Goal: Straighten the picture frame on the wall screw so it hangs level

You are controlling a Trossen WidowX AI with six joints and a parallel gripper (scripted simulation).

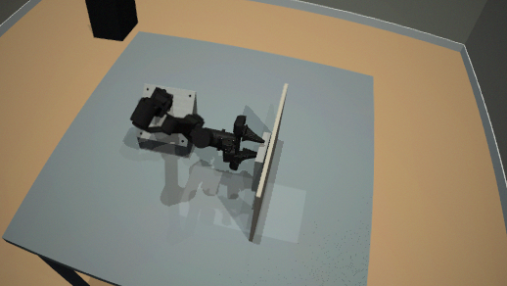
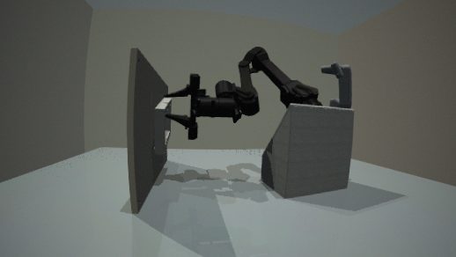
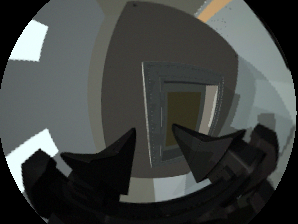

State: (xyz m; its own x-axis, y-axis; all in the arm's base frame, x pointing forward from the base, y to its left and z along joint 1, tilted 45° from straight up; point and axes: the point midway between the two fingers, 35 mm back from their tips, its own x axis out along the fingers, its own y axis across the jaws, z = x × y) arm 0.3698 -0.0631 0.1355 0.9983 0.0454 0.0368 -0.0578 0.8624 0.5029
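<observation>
Now: gripper tip 50 mm above the picture frame, 10 mm to the left of it and 10 mm short of it. The rest, counted from my gripper tip: wall panel (60 mm below, 20 mm ahead).
</observation>
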